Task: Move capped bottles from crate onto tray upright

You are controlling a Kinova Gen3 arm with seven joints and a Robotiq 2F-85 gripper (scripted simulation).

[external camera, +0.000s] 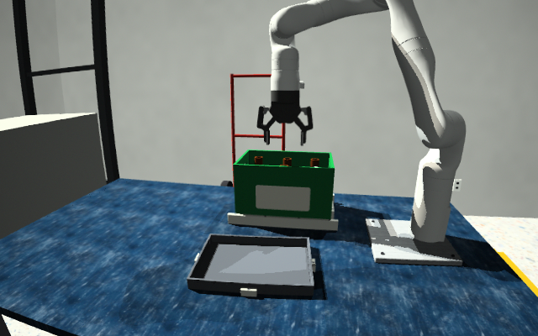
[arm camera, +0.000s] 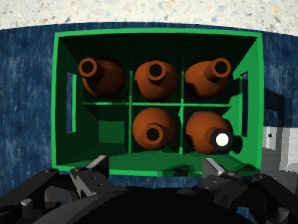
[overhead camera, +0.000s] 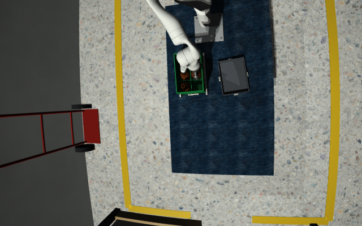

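Now: hand 150 mm above the bottle, 80 mm past it and 40 mm to the left of it. From my hand the other things lie so: grey tray 240 mm to the left, 220 mm below, 20 mm behind; green crate 150 mm below, 60 mm to the right, 20 mm ahead.
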